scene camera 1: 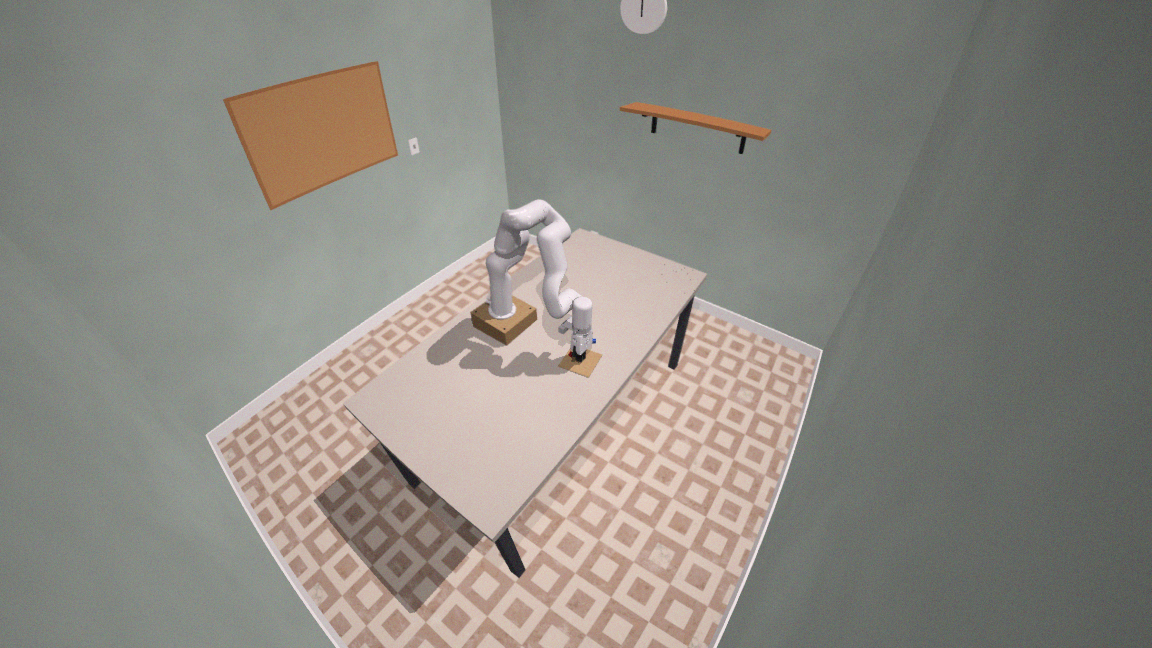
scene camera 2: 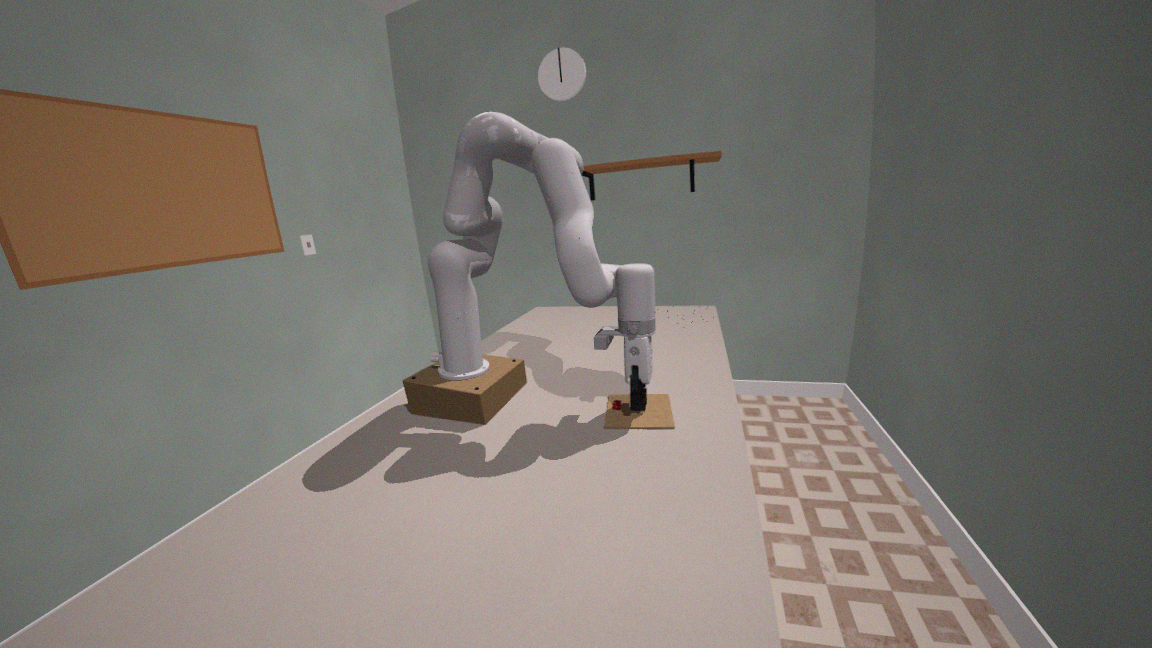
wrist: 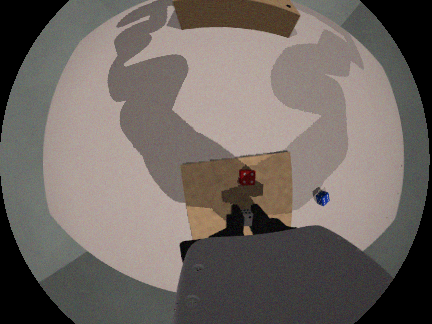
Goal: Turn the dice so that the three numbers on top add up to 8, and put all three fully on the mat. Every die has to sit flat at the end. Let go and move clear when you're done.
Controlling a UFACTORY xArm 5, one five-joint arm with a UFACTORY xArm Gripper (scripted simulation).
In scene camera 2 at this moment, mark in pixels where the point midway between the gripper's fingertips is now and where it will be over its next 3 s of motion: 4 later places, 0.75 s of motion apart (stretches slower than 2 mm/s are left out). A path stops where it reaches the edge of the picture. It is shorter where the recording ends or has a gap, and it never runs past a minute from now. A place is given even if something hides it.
My gripper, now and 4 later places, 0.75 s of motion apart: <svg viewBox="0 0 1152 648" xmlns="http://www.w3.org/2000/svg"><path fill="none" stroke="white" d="M638 407L638 408L638 390L637 367L638 363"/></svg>
